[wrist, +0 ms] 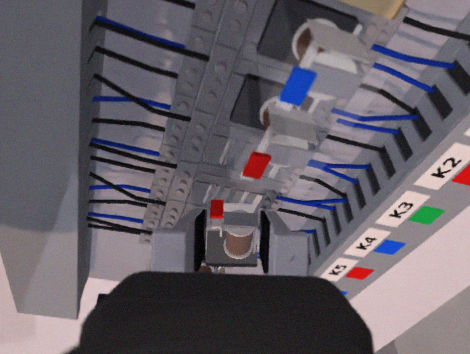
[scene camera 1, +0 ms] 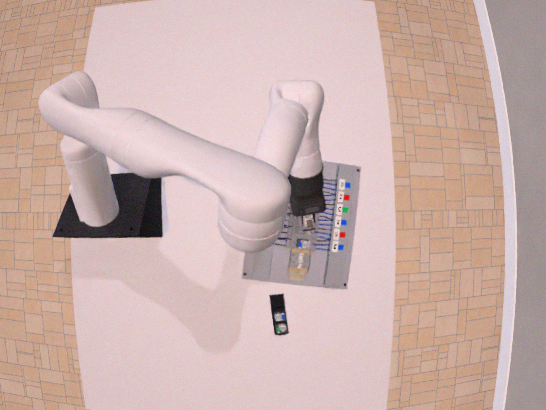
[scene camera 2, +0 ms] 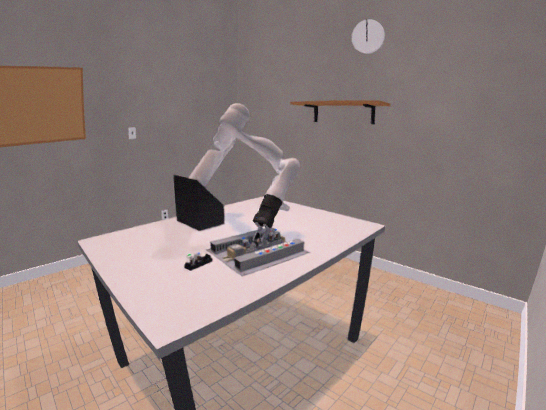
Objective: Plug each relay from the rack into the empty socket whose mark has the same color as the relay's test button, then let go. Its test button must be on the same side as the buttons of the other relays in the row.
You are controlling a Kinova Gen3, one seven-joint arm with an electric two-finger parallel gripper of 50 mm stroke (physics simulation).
Labels:
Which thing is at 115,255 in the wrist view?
A grey board.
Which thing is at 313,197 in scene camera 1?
My gripper.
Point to a red-button relay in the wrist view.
233,222

